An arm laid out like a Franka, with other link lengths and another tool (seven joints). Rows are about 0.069 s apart.
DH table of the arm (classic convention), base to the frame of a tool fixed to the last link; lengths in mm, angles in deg. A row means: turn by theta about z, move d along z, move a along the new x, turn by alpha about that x. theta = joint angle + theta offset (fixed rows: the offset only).
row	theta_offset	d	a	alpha
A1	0	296.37	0	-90
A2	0	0	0	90
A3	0	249.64	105.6	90
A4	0	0	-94.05	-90
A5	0	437.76	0	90
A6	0	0	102.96	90
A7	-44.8	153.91	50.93	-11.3
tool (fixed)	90	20.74	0	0
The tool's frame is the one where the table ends.
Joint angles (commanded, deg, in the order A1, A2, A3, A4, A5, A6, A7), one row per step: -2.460, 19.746, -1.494, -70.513, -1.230, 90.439, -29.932; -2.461, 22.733, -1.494, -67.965, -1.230, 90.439, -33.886; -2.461, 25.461, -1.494, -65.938, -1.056, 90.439, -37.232; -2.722, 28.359, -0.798, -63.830, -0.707, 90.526, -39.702; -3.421, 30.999, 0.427, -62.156, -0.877, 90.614, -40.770; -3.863, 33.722, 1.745, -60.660, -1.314, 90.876, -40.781; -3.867, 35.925, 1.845, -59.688, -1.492, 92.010, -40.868
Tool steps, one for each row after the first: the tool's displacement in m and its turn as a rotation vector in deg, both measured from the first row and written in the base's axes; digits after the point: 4 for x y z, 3 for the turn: 0.0062, 0.0010, -0.0142, -0.032, 0.564, 3.975; 0.0111, 0.0023, -0.0303, 0.176, 1.347, 7.339; 0.0167, 0.0080, -0.0477, 0.904, 2.030, 10.185; 0.0218, 0.0116, -0.0663, 1.473, 2.862, 11.632; 0.0272, 0.0184, -0.0877, 1.908, 3.769, 12.327; 0.0335, 0.0185, -0.1063, 1.862, 3.875, 12.494
